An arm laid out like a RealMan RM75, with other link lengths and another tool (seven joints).
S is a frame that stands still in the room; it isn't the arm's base.
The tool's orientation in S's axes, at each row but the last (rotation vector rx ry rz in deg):
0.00, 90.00, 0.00
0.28, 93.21, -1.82
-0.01, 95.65, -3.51
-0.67, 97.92, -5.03
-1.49, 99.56, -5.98
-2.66, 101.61, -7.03
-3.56, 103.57, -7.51
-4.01, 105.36, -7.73
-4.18, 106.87, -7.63
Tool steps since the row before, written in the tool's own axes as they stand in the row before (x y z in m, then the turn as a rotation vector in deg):
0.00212, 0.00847, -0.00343, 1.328, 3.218, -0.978
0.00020, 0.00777, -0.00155, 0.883, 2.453, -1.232
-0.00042, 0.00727, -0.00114, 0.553, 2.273, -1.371
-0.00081, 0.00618, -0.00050, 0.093, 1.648, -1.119
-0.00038, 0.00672, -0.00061, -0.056, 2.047, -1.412
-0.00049, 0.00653, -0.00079, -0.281, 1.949, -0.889
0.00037, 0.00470, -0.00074, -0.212, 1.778, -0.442
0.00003, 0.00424, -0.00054, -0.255, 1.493, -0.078
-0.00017, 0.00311, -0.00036, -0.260, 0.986, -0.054
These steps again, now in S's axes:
-0.00343, 0.00847, -0.00212, -0.978, 3.218, -1.328
-0.00138, 0.00780, -0.00025, -1.224, 2.467, -0.856
-0.00083, 0.00732, 0.00024, -1.336, 2.304, -0.507
-0.00012, 0.00623, 0.00047, -1.049, 1.695, -0.046
-0.00026, 0.00675, -0.00009, -1.296, 2.120, 0.115
-0.00044, 0.00658, -0.00007, -0.741, 2.015, 0.240
-0.00068, 0.00466, -0.00076, -0.329, 1.813, 0.090
-0.00043, 0.00423, -0.00043, 0.027, 1.515, 0.072
-0.00024, 0.00312, -0.00014, 0.042, 1.011, 0.135

